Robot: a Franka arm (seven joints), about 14 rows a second.
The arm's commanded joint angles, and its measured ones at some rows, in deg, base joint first. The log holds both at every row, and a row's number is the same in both.
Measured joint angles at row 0:
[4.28 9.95 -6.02 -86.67 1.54 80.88 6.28]
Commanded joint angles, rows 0 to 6:
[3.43 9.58 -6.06 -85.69 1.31 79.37 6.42]
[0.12 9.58 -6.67 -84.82 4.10 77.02 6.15]
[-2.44 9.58 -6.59 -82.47 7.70 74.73 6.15]
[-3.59 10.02 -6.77 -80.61 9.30 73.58 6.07]
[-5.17 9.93 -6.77 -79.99 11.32 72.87 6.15]
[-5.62 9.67 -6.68 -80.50 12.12 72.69 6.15]
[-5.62 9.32 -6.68 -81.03 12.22 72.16 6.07]
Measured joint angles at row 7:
[-4.93 9.62 -7.42 -81.41 10.62 73.54 5.97]
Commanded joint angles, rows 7 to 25:
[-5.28 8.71 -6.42 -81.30 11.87 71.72 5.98]
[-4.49 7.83 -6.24 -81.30 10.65 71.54 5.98]
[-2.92 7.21 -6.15 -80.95 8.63 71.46 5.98]
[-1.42 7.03 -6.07 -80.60 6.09 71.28 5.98]
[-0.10 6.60 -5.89 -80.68 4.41 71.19 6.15]
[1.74 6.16 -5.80 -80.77 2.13 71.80 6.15]
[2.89 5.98 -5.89 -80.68 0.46 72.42 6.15]
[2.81 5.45 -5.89 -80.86 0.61 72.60 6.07]
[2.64 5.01 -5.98 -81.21 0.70 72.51 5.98]
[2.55 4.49 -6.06 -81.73 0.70 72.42 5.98]
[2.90 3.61 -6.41 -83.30 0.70 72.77 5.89]
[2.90 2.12 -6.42 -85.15 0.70 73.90 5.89]
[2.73 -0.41 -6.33 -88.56 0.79 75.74 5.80]
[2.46 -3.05 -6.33 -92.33 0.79 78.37 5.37]
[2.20 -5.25 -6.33 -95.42 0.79 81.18 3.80]
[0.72 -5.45 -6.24 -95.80 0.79 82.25 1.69]
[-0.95 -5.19 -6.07 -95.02 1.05 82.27 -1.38]
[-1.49 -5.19 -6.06 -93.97 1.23 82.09 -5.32]
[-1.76 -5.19 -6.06 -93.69 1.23 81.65 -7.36]
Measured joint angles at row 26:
[-0.23 -3.52 -6.66 -92.65 1.47 81.13 -2.73]
